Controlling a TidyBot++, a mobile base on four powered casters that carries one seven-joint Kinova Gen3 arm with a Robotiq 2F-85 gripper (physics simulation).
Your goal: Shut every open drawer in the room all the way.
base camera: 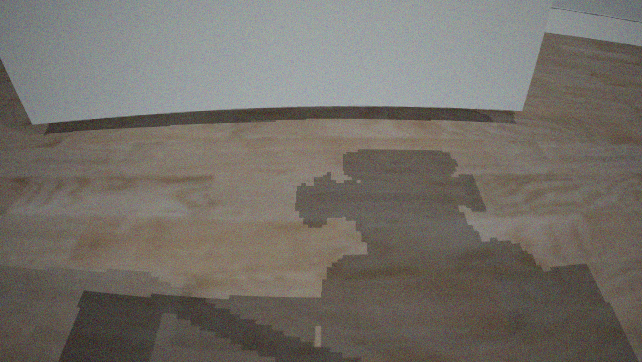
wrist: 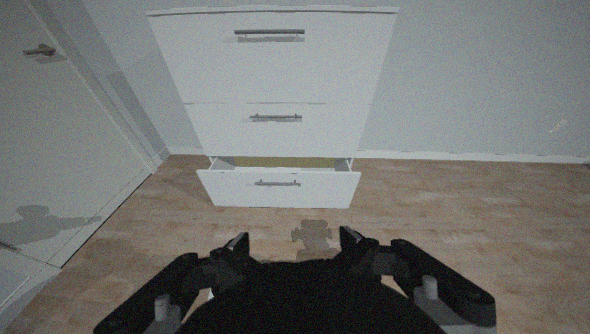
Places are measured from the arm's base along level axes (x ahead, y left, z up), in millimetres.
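Pixels of known places: gripper, fingertip midpoint: (wrist: pixel 294 239).
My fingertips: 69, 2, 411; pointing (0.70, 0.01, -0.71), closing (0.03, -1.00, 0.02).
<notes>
Behind a point stands the place of what it marks, as x, y, z.
A white chest of three drawers (wrist: pixel 340 65) @(761, -207, 449) stands against the wall, straight ahead in the wrist view. Its bottom drawer (wrist: pixel 320 192) @(626, -170, -194) is pulled out part way, with its inside showing behind the front panel and a grey bar handle on it. The middle drawer (wrist: pixel 230 132) @(788, 331, 131) and the top drawer (wrist: pixel 210 60) @(788, 330, 467) sit flush. In the base camera view a white front panel (base camera: pixel 280 55) @(636, 30, -268) fills the top, just above the floor. My gripper (wrist: pixel 294 239) @(69, 2, 411) is open and empty, its fingers low in the wrist view, apart from the bottom drawer's front.
A white door (wrist: pixel 50 130) @(741, 1259, 199) with a lever handle is at the left in the wrist view. The wall (wrist: pixel 475 75) @(1185, -1303, 349) and its baseboard (wrist: pixel 450 156) @(1157, -1548, -352) run to the right of the chest. Wooden floor (base camera: pixel 150 240) @(404, 199, -397) (wrist: pixel 450 210) @(593, -1127, -397) lies in front, with the robot's shadow on it.
</notes>
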